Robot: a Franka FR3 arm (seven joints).
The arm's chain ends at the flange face. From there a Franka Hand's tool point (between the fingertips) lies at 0.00 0.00 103.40 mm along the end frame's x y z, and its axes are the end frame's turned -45 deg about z.
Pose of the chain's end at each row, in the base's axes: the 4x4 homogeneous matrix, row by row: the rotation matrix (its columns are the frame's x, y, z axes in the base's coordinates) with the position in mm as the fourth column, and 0 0 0 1 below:
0.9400 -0.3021 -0.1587 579.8; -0.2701 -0.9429 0.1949 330.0; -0.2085 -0.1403 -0.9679 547.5; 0 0 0 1
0.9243 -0.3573 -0.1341 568.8; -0.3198 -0.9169 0.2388 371.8; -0.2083 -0.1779 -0.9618 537.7; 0 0 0 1
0.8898 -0.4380 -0.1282 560.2; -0.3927 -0.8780 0.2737 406.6; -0.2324 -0.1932 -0.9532 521.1; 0 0 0 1
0.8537 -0.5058 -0.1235 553.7; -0.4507 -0.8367 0.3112 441.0; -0.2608 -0.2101 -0.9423 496.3; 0 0 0 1
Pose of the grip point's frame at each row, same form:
0.8783 0.4511 -0.1587 563.4; 0.4757 -0.8577 0.1949 350.2; -0.0482 -0.2466 -0.9679 447.4; 0 0 0 1
0.9062 0.4009 -0.1341 554.9; 0.4222 -0.8745 0.2388 396.5; -0.0215 -0.2731 -0.9618 438.2; 0 0 0 1
0.9389 0.3195 -0.1282 546.9; 0.3432 -0.8985 0.2737 434.9; -0.0277 -0.3009 -0.9532 422.5; 0 0 0 1
0.9613 0.2460 -0.1235 540.9; 0.2729 -0.9103 0.3112 473.2; -0.0359 -0.3330 -0.9423 398.9; 0 0 0 1

